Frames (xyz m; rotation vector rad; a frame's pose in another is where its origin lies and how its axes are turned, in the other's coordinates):
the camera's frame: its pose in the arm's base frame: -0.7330 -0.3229 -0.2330 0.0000 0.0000 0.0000
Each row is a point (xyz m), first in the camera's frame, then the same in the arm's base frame.
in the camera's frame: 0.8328 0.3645 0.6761
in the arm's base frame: 0.0998 0.0416 0.4431
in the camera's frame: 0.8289 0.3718 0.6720
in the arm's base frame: 0.0959 0.0489 0.4390
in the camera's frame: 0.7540 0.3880 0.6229
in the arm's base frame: 0.0210 0.0651 0.3899
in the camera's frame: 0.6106 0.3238 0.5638
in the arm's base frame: -0.1224 0.0009 0.3308
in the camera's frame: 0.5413 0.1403 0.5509
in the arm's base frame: -0.1917 -0.1826 0.3179
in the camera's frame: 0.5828 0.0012 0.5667
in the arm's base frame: -0.1502 -0.3217 0.3337
